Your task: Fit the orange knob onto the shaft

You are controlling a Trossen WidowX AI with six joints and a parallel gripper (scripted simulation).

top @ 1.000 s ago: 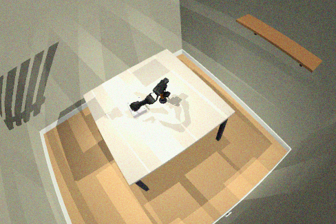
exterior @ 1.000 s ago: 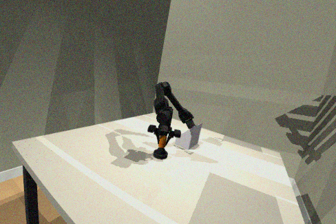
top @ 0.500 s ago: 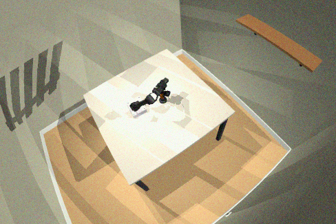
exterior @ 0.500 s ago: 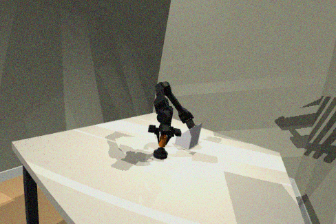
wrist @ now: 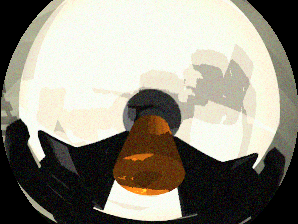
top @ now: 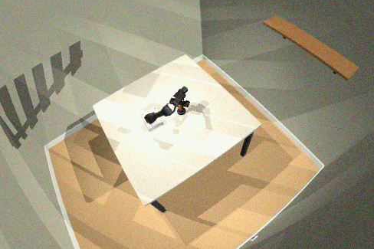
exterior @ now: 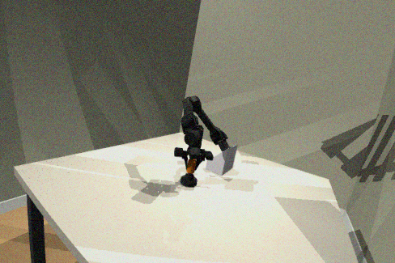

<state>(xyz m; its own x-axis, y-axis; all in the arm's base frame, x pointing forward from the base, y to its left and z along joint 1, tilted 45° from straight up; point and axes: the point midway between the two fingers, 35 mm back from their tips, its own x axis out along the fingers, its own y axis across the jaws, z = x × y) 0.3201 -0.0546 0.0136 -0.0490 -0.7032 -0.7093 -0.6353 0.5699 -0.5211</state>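
Now: gripper tip 20 mm below the orange knob. Round my gripper tip: dark round pedestal: 40 mm below.
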